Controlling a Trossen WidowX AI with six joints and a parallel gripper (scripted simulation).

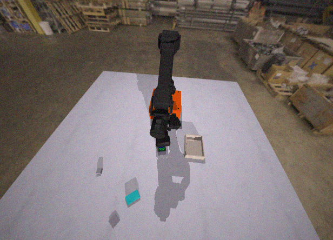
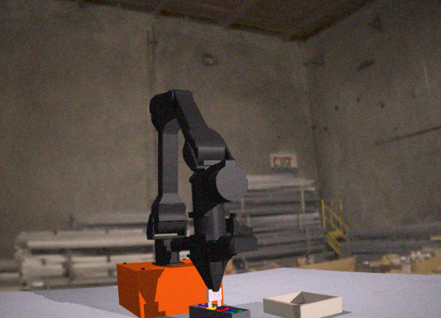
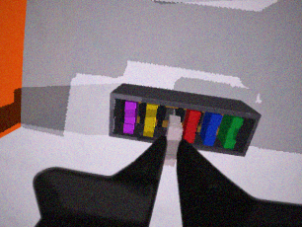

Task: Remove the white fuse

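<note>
The yellow fuse lies 40 mm below my gripper tip, 20 mm behind it and 10 mm to the right of it. Also, from my gripper tip: white fuse 10 mm below; blue fuse 40 mm below, 30 mm ahead, 10 mm to the left; red fuse 40 mm below, 20 mm ahead.
</note>
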